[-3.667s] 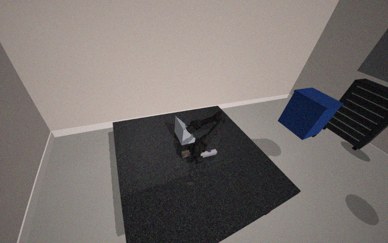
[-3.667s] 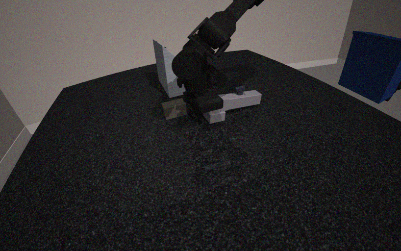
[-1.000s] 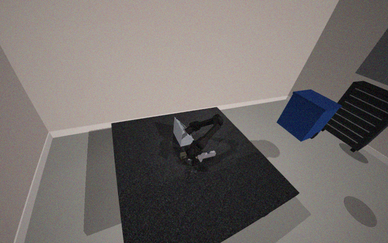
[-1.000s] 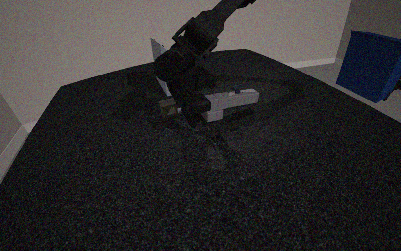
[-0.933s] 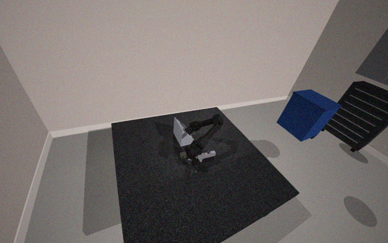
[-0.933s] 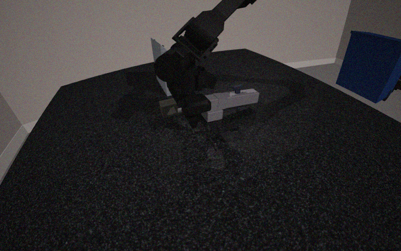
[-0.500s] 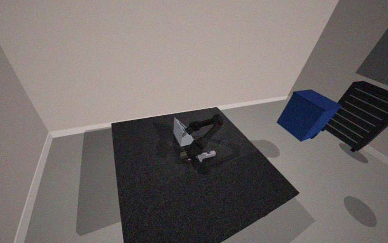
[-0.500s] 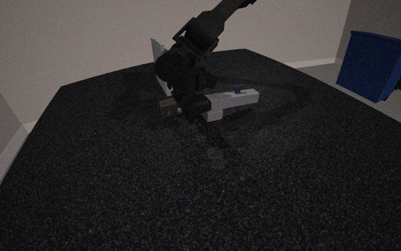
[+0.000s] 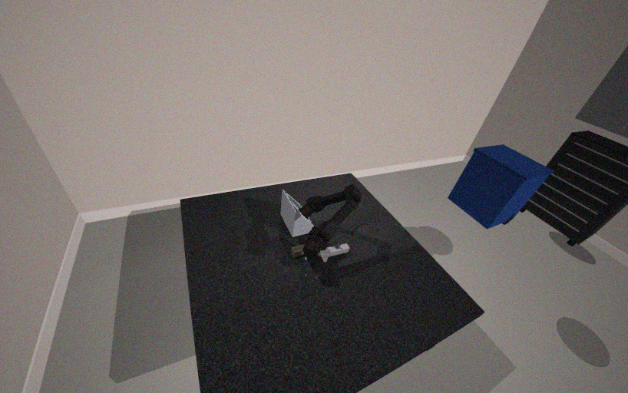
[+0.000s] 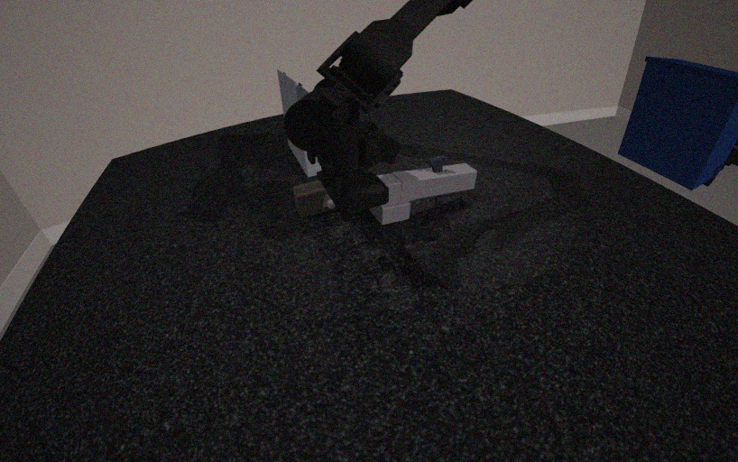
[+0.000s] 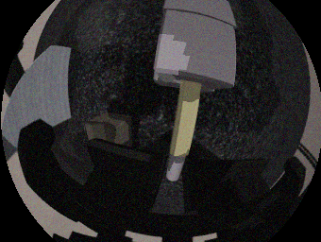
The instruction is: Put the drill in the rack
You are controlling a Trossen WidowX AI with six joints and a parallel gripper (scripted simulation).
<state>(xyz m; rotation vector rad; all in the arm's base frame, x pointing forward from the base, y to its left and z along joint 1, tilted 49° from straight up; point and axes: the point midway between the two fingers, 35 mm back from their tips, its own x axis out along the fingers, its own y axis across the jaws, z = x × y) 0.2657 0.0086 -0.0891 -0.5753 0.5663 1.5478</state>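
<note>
Right now the drill is 40 mm to the left of my gripper tip and 30 mm above it. The rest, counted from my gripper tip: light grey housing block: 10 mm behind, 140 mm to the left, 20 mm above; then key: 10 mm behind, 160 mm to the left, 40 mm above.
</note>
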